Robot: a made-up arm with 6 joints. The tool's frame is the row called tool.
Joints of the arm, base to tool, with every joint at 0 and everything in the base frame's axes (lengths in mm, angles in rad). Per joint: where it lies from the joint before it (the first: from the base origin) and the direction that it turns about. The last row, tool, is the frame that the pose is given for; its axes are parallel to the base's.
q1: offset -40 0 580 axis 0 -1 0
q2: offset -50 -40 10 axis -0.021 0.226 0.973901
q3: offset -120 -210 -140 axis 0.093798 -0.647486 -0.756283
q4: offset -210 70 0 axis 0.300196 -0.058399 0.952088
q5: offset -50 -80 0 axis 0 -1 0
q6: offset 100 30 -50 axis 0 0 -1
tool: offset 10 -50 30
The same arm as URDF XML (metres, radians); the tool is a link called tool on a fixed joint. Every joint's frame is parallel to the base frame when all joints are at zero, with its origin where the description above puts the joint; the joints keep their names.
<robot name="arm">
  <link name="base_link"/>
  <link name="link1"/>
  <link name="link2"/>
  <link name="link3"/>
  <link name="link4"/>
  <link name="link5"/>
  <link name="link6"/>
  <link name="tool"/>
  <joint name="q1" type="continuous">
    <parent link="base_link"/>
    <child link="link1"/>
    <origin xyz="-0.04 0 0.58" rpy="0 0 0"/>
    <axis xyz="0 -1 0"/>
  </joint>
  <joint name="q2" type="continuous">
    <parent link="link1"/>
    <child link="link2"/>
    <origin xyz="-0.05 -0.04 0.01" rpy="0 0 0"/>
    <axis xyz="-0.021 0.226 0.973901"/>
  </joint>
  <joint name="q3" type="continuous">
    <parent link="link2"/>
    <child link="link3"/>
    <origin xyz="-0.12 -0.21 -0.14" rpy="0 0 0"/>
    <axis xyz="0.093798 -0.647486 -0.756283"/>
  </joint>
  <joint name="q4" type="continuous">
    <parent link="link3"/>
    <child link="link4"/>
    <origin xyz="-0.21 0.07 0" rpy="0 0 0"/>
    <axis xyz="0.300196 -0.058399 0.952088"/>
  </joint>
  <joint name="q5" type="continuous">
    <parent link="link4"/>
    <child link="link5"/>
    <origin xyz="-0.05 -0.08 0" rpy="0 0 0"/>
    <axis xyz="0 -1 0"/>
  </joint>
  <joint name="q6" type="continuous">
    <parent link="link5"/>
    <child link="link6"/>
    <origin xyz="0.1 0.03 -0.05" rpy="0 0 0"/>
    <axis xyz="0 0 -1"/>
  </joint>
  <joint name="tool_fixed" type="fixed">
    <parent link="link6"/>
    <child link="tool"/>
    <origin xyz="0.01 -0.05 0.03" rpy="0 0 0"/>
  </joint>
</robot>

